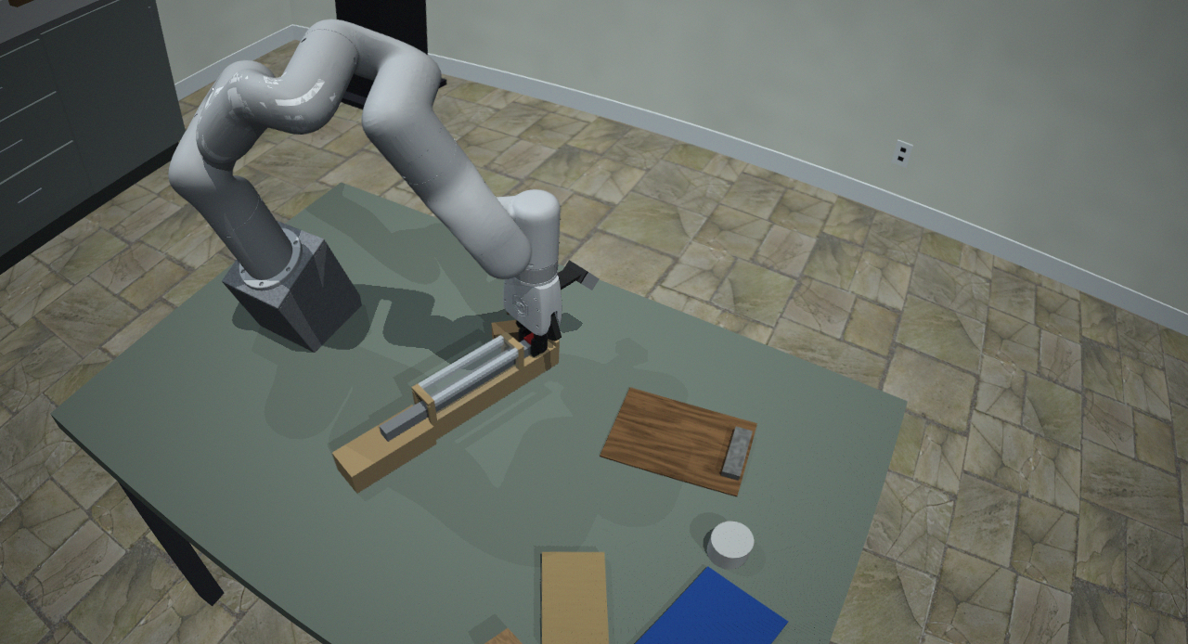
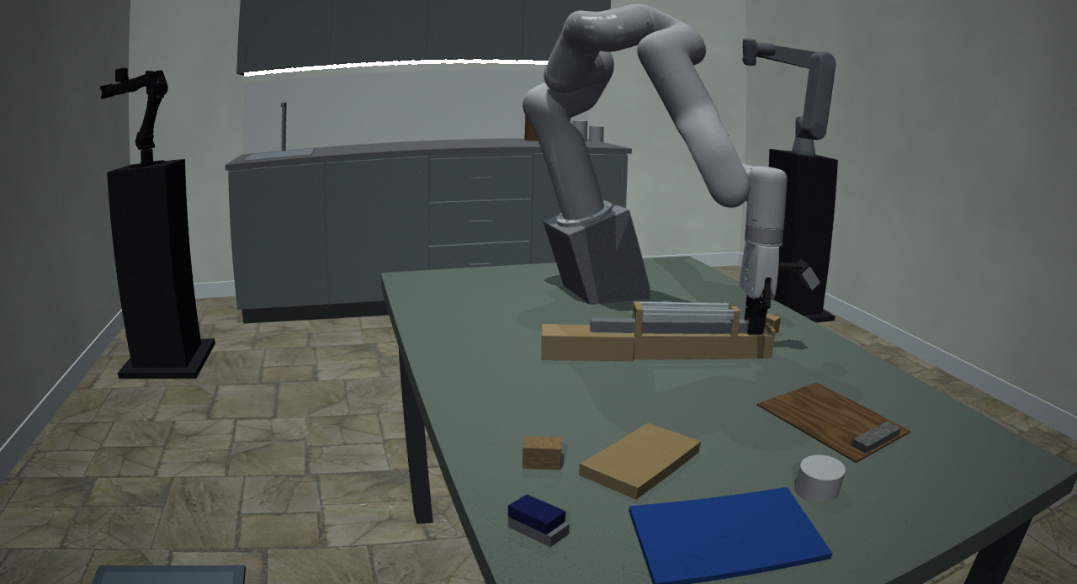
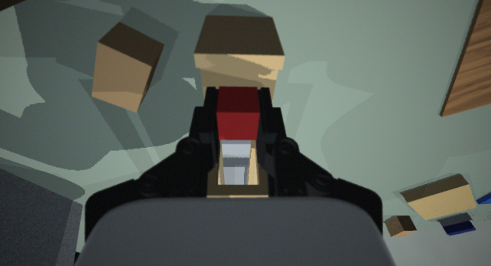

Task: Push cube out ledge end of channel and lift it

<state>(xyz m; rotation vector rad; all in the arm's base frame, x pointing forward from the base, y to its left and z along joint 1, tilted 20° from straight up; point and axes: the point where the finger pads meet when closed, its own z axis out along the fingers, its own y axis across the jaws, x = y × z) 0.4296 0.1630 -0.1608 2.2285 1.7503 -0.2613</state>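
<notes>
The channel lies 14 cm to the right of my hand, 3 cm behind it and 1 cm below it. From my hand the other things lie so: blue mat: 50 cm ahead, 31 cm to the right, 6 cm below; red cube: 1 cm below; tan plank: 35 cm to the right, 31 cm ahead, 6 cm below.
</notes>
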